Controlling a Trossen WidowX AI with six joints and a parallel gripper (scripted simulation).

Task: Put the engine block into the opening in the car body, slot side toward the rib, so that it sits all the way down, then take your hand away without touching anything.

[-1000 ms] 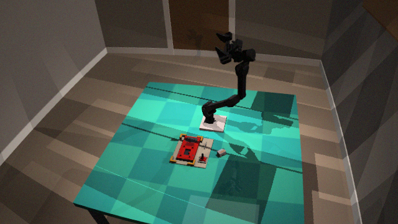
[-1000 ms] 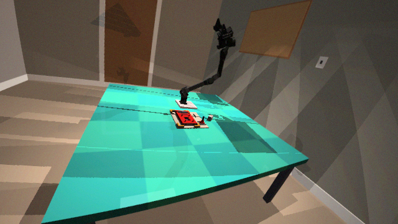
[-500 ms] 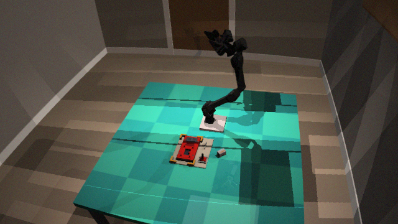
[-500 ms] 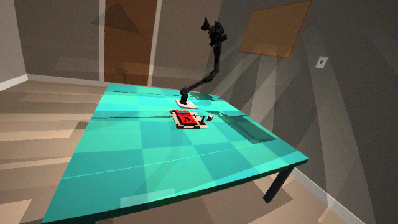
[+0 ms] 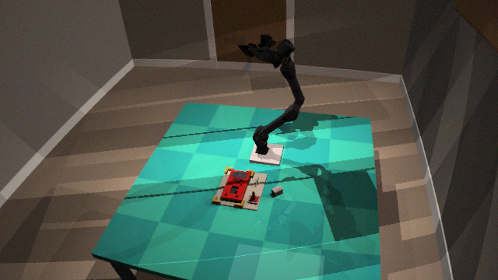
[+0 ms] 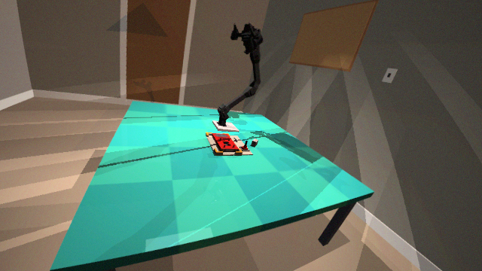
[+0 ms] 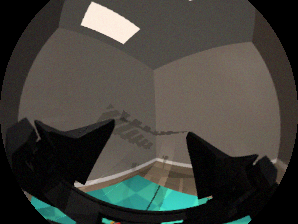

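Right now the engine block is 20 cm ahead of my gripper tip, 19 cm to the left of it and 67 cm below it. Also, from my gripper tip: beige base plate: 21 cm ahead, 1 cm to the right, 68 cm below.
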